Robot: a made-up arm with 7 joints.
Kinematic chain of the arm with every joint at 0, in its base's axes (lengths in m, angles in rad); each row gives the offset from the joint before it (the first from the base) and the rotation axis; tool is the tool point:
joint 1: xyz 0 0 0.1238 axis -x
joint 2: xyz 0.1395 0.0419 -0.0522 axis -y
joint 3: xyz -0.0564 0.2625 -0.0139 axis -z
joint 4: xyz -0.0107 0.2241 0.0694 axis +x
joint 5: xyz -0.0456 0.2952 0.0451 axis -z
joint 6: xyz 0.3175 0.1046 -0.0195 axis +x
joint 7: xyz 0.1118 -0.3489 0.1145 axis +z
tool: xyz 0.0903 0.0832 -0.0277
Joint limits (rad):
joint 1: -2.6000..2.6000
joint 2: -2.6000..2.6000
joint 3: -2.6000..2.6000
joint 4: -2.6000..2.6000
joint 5: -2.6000..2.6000
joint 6: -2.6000..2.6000
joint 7: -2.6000..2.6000
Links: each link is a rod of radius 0.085 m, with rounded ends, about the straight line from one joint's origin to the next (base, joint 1, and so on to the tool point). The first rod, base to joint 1, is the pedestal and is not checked.
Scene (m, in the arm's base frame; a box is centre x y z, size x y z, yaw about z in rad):
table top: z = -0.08
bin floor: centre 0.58 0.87 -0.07 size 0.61 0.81 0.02 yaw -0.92
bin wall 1: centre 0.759 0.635 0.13 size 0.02 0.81 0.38 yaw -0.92
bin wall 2: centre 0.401 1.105 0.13 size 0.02 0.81 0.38 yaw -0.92
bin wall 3: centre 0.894 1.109 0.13 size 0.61 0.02 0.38 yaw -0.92
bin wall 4: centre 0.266 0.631 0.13 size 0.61 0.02 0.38 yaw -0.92
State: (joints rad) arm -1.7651 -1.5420 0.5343 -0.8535 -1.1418 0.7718 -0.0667
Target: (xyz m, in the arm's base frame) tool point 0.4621 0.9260 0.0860
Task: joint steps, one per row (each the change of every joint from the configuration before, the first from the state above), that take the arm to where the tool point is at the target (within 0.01 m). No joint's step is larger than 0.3 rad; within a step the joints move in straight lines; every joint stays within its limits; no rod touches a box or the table.
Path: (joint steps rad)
1: 0.1297 0.2121 0.1035 0.1645 0.0188 -0.0781 -0.0155
2: 0.1296 0.2122 0.1036 0.1645 0.0188 -0.0782 -0.0156
3: 0.1297 0.2121 0.1035 0.1644 0.0187 -0.0781 -0.0155
4: 0.2535 -0.0087 0.2102 -0.0348 0.0871 0.0007 -0.0304

